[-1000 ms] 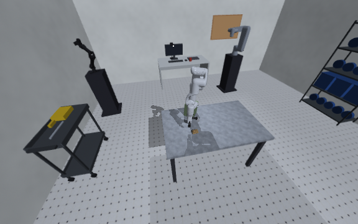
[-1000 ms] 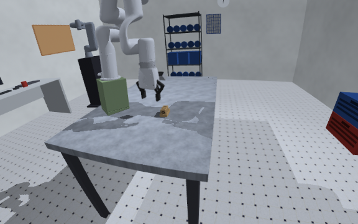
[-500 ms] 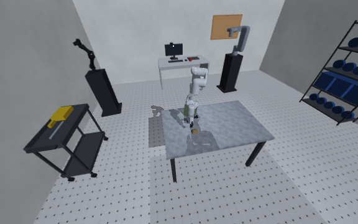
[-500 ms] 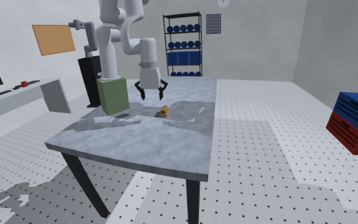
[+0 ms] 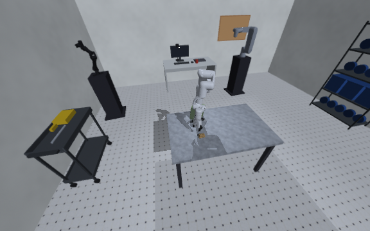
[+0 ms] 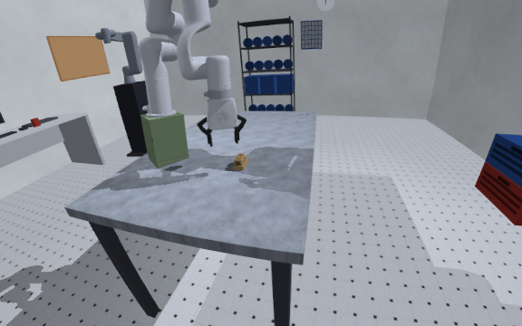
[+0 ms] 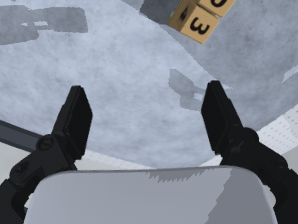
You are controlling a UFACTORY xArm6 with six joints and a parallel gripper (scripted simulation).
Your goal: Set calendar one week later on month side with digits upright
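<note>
Right now the tray is 3 cm ahead of my hand, 6 cm to the left of it and 12 cm below it.
</note>
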